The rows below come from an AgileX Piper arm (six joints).
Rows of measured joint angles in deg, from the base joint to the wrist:
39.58 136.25 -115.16 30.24 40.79 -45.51
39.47 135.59 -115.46 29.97 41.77 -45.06
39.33 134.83 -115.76 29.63 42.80 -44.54
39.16 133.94 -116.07 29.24 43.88 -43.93
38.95 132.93 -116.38 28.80 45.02 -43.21
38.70 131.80 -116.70 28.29 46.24 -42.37
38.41 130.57 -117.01 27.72 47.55 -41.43
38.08 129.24 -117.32 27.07 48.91 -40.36
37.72 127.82 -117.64 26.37 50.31 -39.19
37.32 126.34 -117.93 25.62 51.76 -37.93
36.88 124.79 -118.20 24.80 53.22 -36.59
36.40 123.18 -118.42 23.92 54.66 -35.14
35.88 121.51 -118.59 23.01 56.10 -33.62
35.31 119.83 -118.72 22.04 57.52 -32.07
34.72 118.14 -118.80 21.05 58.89 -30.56
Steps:
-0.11 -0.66 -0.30 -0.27 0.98 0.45
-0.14 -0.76 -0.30 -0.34 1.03 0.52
-0.17 -0.89 -0.31 -0.39 1.08 0.61
-0.21 -1.01 -0.31 -0.44 1.14 0.72
-0.25 -1.13 -0.32 -0.51 1.22 0.84
-0.29 -1.23 -0.31 -0.57 1.31 0.94
-0.33 -1.33 -0.31 -0.65 1.36 1.07
-0.36 -1.42 -0.32 -0.70 1.40 1.17
-0.40 -1.48 -0.29 -0.75 1.45 1.26
-0.44 -1.55 -0.27 -0.82 1.46 1.34
-0.48 -1.61 -0.22 -0.88 1.44 1.45
-0.52 -1.67 -0.17 -0.91 1.44 1.52
-0.57 -1.68 -0.13 -0.97 1.42 1.55
-0.59 -1.69 -0.08 -0.99 1.37 1.51

